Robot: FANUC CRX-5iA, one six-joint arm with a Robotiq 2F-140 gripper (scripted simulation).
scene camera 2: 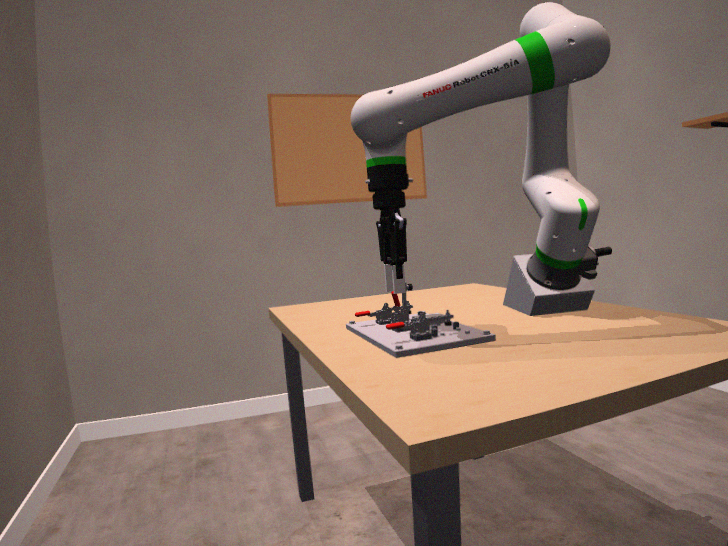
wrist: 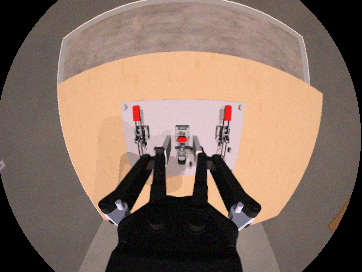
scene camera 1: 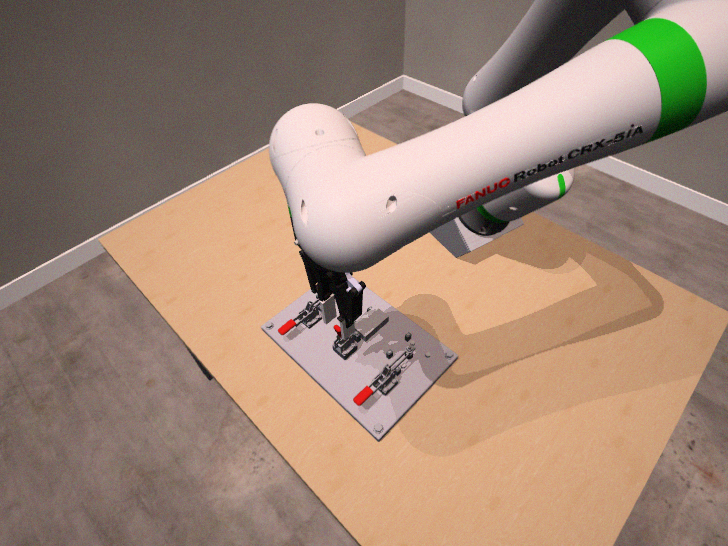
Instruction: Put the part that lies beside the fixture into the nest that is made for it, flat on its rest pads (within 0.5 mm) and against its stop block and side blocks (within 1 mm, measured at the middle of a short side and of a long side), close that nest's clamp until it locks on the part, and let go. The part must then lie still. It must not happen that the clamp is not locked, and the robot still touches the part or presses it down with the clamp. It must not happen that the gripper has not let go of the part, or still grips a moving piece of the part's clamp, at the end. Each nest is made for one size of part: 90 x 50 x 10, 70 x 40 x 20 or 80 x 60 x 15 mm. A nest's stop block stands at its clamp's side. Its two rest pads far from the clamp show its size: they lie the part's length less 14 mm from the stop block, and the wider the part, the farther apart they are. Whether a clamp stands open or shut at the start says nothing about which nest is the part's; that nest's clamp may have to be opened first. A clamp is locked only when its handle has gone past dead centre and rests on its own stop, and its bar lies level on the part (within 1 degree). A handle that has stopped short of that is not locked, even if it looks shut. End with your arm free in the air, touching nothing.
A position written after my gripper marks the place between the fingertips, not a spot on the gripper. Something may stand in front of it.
Note:
I see my gripper (scene camera 1: 339,326), a clamp (scene camera 1: 384,387) and a grey fixture plate (scene camera 1: 311,348).
My gripper shows as well in scene camera 2 (scene camera 2: 395,292) and in the wrist view (wrist: 181,142). The grey fixture plate shows as well in scene camera 2 (scene camera 2: 378,335) and in the wrist view (wrist: 162,116).

